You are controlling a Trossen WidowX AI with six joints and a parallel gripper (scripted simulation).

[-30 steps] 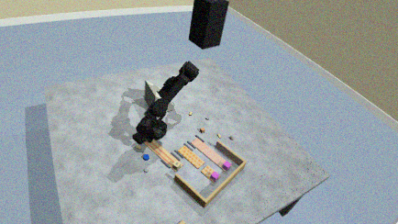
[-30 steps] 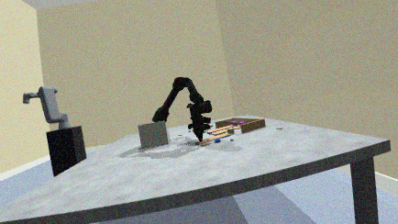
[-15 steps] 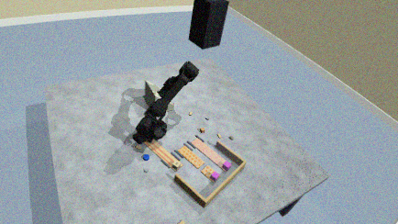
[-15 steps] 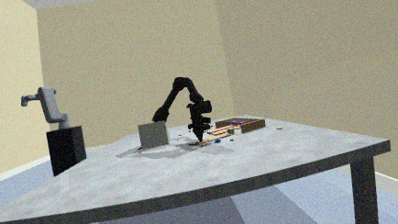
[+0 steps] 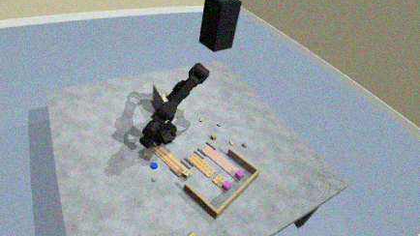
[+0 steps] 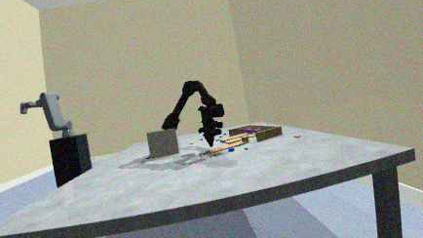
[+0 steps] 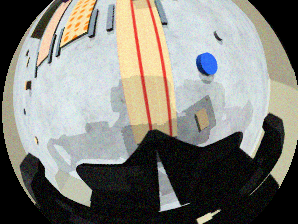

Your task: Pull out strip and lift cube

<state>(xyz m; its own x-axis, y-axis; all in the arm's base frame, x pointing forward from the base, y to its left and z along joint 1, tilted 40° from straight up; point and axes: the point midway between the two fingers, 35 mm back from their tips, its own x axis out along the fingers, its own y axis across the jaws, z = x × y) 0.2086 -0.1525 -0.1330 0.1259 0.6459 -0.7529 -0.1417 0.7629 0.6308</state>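
Right now the labelled cube is 21 cm ahead of my gripper tip and 2 cm to the left of it. Also, from my gripper tip: blue disc 8 cm ahead, 7 cm to the right, 2 cm below.
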